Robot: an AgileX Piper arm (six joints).
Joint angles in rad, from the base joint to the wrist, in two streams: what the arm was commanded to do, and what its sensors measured. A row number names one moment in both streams.
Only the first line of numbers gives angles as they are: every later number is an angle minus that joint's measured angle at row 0.
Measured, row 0:
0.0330 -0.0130 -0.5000 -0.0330 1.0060 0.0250
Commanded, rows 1 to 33:
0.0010 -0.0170 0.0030 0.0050 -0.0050 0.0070
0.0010 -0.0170 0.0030 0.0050 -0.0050 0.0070
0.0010 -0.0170 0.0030 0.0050 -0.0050 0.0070
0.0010 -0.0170 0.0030 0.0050 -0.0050 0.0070
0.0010 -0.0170 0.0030 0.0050 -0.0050 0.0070
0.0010 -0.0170 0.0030 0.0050 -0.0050 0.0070
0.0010 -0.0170 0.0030 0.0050 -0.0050 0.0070
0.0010 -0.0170 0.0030 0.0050 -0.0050 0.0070
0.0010 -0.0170 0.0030 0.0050 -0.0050 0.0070
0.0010 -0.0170 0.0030 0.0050 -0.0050 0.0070
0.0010 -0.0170 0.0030 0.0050 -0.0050 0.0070
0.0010 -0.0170 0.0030 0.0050 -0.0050 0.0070
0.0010 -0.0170 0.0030 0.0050 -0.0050 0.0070
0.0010 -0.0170 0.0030 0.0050 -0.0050 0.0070
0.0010 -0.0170 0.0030 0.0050 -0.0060 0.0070
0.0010 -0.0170 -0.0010 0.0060 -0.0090 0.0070
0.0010 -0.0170 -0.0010 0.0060 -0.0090 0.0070
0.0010 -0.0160 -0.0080 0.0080 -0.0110 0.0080
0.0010 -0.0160 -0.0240 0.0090 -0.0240 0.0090
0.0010 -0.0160 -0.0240 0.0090 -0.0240 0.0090
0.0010 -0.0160 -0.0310 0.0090 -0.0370 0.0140
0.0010 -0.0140 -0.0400 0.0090 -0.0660 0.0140
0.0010 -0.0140 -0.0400 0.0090 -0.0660 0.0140
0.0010 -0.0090 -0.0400 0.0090 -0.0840 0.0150
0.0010 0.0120 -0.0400 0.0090 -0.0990 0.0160
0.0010 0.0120 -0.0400 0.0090 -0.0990 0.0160
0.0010 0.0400 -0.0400 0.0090 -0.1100 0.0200
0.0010 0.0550 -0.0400 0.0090 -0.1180 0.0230
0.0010 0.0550 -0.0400 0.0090 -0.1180 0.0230
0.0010 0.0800 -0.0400 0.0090 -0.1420 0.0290
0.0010 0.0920 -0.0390 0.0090 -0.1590 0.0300
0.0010 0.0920 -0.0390 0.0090 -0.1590 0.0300
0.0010 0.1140 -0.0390 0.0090 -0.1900 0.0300
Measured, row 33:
0.0000 0.0880 -0.0350 0.0050 -0.1370 0.0230
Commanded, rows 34 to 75:
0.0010 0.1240 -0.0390 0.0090 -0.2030 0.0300
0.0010 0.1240 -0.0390 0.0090 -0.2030 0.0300
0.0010 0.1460 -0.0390 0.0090 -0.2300 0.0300
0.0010 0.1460 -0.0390 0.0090 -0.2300 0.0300
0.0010 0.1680 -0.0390 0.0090 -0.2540 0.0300
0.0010 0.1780 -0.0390 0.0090 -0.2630 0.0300
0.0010 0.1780 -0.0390 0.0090 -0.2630 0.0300
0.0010 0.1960 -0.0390 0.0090 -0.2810 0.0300
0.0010 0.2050 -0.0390 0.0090 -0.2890 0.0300
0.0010 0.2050 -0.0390 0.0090 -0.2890 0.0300
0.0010 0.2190 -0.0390 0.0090 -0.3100 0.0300
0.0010 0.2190 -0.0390 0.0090 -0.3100 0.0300
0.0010 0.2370 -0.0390 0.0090 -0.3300 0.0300
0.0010 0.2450 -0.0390 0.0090 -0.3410 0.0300
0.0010 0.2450 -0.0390 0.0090 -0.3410 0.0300
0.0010 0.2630 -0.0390 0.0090 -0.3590 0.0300
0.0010 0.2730 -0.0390 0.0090 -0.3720 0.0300
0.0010 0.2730 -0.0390 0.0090 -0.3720 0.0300
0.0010 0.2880 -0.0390 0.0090 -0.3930 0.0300
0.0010 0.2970 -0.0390 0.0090 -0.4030 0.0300
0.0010 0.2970 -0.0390 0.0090 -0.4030 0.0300
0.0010 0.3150 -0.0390 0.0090 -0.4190 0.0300
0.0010 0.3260 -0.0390 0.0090 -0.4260 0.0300
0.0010 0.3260 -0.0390 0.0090 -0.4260 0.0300
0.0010 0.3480 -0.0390 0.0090 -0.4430 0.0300
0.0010 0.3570 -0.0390 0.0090 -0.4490 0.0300
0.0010 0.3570 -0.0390 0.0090 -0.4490 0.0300
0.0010 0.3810 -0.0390 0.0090 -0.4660 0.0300
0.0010 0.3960 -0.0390 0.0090 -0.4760 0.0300
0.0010 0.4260 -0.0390 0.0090 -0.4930 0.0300
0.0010 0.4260 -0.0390 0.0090 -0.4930 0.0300
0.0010 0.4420 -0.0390 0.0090 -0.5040 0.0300
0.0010 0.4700 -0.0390 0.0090 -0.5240 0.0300
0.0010 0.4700 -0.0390 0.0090 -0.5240 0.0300
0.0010 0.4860 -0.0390 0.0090 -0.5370 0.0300
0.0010 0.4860 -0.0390 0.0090 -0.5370 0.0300
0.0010 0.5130 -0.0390 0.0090 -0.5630 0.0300
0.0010 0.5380 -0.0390 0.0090 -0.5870 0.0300
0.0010 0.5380 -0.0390 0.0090 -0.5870 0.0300
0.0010 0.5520 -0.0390 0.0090 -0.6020 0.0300
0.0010 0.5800 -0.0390 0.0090 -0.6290 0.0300
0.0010 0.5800 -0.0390 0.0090 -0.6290 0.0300
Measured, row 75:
0.0000 0.5480 -0.0350 0.0050 -0.5810 0.0250
